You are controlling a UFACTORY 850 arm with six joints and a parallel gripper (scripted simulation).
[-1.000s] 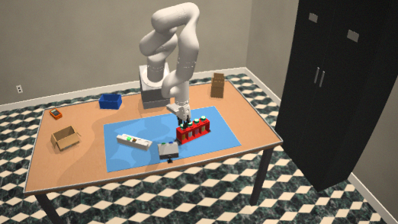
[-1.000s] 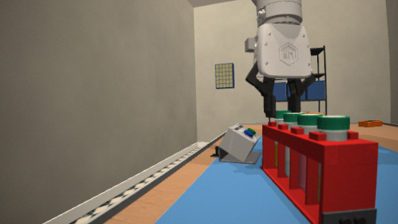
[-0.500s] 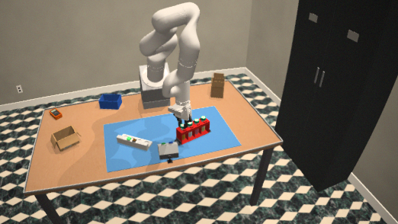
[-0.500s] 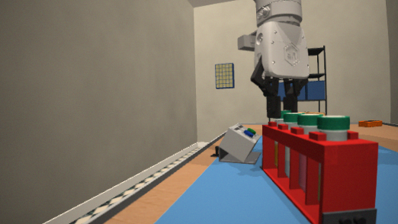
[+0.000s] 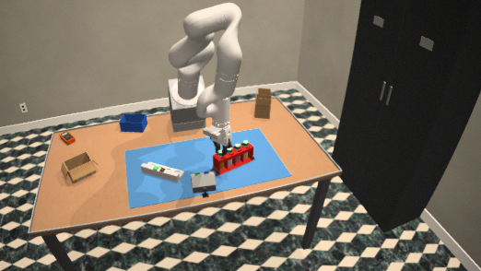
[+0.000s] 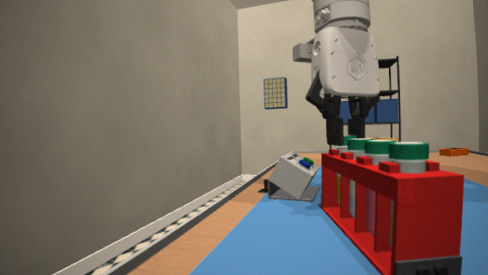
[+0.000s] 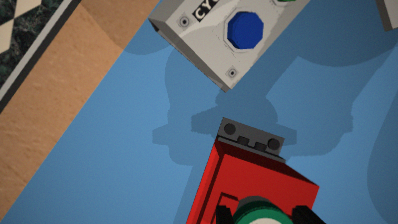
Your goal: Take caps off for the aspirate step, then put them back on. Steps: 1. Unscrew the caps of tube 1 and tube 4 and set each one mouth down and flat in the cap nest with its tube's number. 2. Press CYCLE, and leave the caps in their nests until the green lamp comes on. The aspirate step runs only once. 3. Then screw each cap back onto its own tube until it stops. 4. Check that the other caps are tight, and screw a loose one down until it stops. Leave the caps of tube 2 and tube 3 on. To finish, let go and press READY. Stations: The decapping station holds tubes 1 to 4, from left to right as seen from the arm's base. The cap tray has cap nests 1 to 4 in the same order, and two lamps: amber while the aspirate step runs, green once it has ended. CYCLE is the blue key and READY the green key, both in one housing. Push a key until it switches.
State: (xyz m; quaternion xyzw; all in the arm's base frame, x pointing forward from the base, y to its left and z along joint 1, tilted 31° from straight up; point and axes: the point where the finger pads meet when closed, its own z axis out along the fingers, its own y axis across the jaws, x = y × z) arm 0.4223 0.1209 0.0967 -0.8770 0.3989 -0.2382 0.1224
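The tube cap lies 10 mm below my hand. Round my hand: green cap (60 mm behind, 140 mm to the left, 20 mm below); key housing (100 mm ahead, 110 mm to the right, 80 mm below); blue cycle key (80 mm ahead, 90 mm to the right, 60 mm below).
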